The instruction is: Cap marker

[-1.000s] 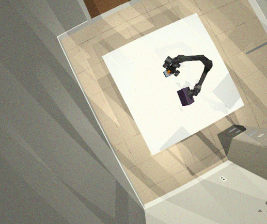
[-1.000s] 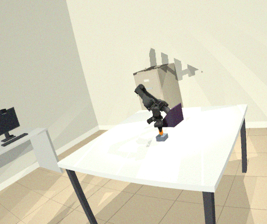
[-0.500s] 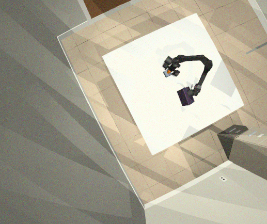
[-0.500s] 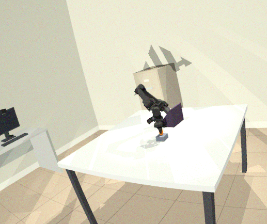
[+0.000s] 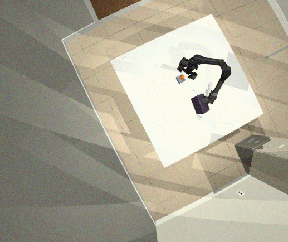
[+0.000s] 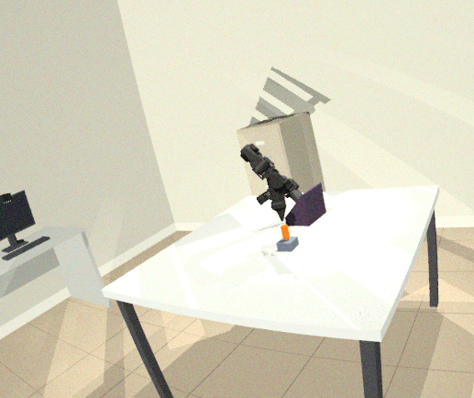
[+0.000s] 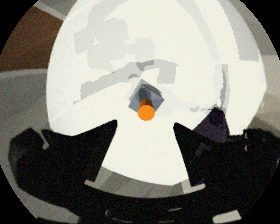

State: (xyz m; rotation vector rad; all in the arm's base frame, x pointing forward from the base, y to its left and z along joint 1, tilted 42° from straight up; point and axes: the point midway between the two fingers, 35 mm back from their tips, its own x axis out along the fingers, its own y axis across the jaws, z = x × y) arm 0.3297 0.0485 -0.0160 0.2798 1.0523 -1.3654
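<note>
The orange cap lies 6 cm below my gripper tip. From my gripper tip the other things lie so: grey holder block: 12 cm below.
</note>
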